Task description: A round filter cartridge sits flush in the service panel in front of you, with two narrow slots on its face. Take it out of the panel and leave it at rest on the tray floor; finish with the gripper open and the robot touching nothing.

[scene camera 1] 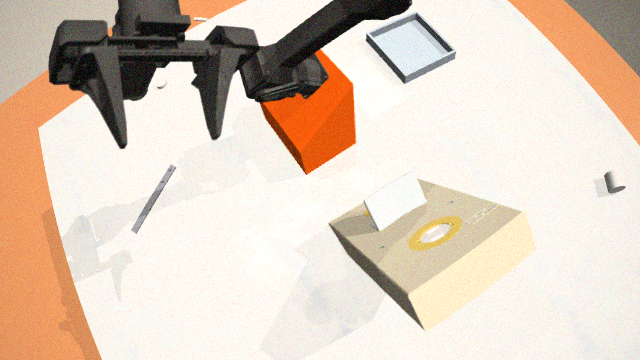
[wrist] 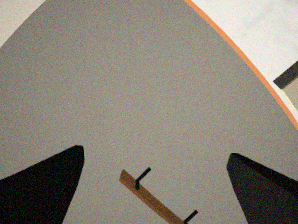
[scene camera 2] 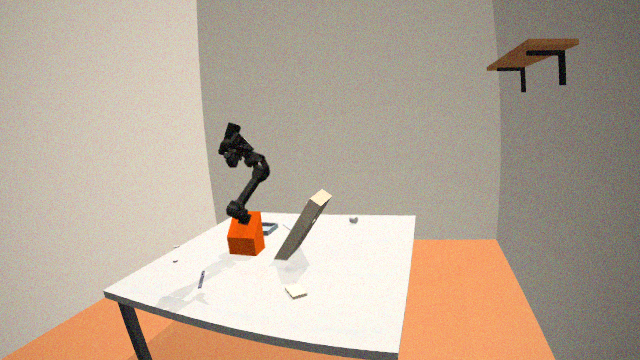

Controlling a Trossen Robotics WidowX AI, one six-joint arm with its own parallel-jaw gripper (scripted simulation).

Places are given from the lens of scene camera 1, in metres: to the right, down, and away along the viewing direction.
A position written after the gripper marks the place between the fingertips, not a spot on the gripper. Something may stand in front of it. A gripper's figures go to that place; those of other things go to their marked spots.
gripper [scene camera 1: 171, 142]: -0.11, -0.03, 0.33
service panel [scene camera 1: 430, 281]: 0.12, 0.11, 0.48
grey tray [scene camera 1: 411, 47]: 0.21, -0.30, 0.99
The marked spots on the service panel and the grey tray are 0.66 m apart.
